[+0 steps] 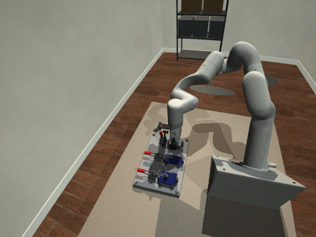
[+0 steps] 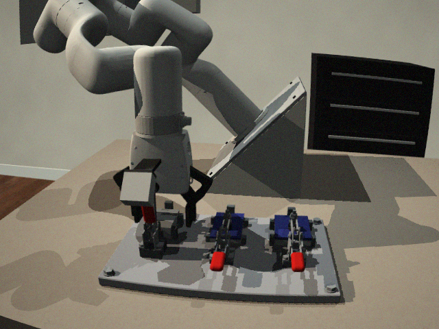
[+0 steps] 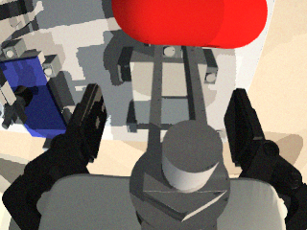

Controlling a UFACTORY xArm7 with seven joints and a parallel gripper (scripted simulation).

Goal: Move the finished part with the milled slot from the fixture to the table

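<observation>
The grey finished part is 1 cm behind my hand and 1 cm below it. From my hand the other things lie so: grey fixture plate: 5 cm ahead, 11 cm to the left, 3 cm below; then blue blank: 1 cm behind, 11 cm to the left, 2 cm below.
</observation>
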